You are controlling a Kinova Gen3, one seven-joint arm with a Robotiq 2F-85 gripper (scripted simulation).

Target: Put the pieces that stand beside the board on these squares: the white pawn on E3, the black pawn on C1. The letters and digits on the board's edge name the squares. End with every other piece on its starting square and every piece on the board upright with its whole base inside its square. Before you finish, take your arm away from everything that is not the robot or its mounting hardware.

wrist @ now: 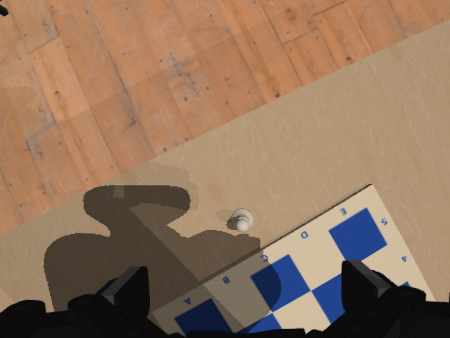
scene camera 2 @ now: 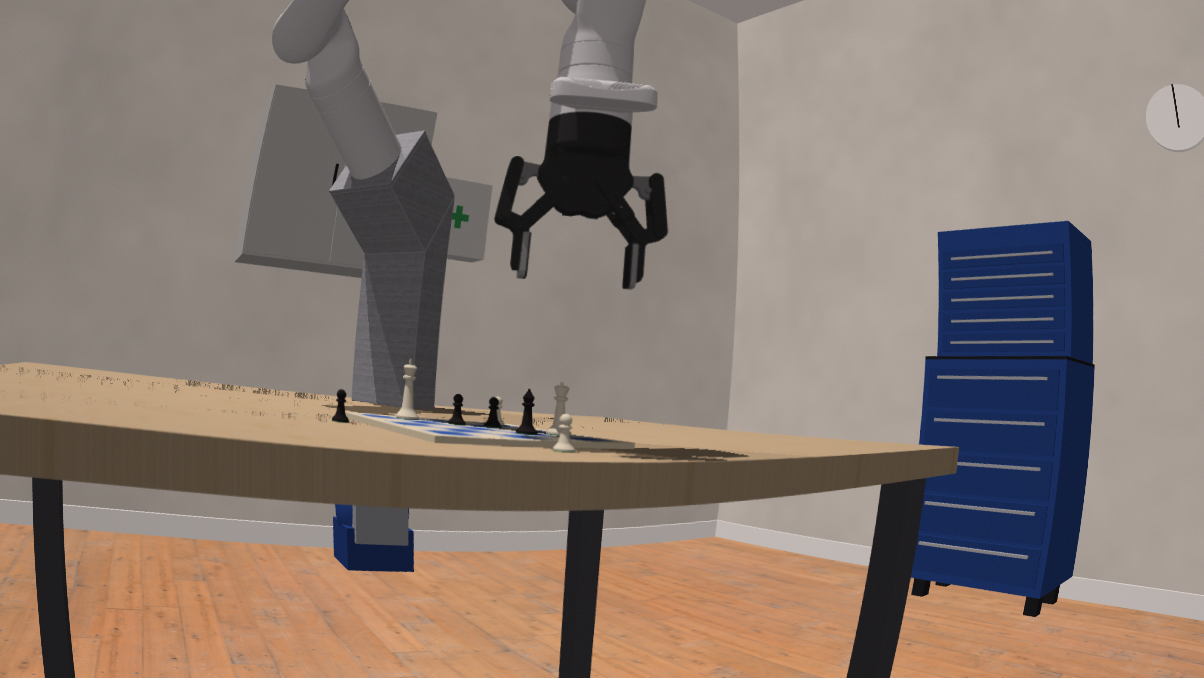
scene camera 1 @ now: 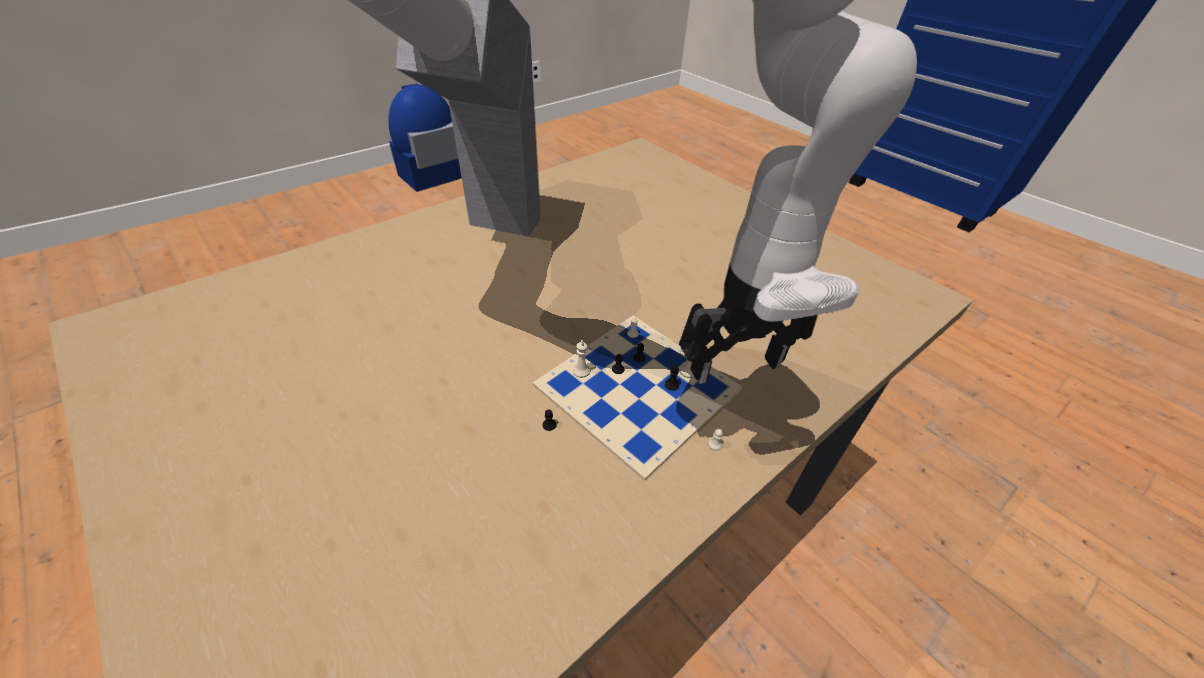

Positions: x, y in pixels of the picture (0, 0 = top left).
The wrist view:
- gripper: 244, 285
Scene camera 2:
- gripper: 575, 282
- cream chessboard: 434, 430
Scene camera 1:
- gripper: 735, 370
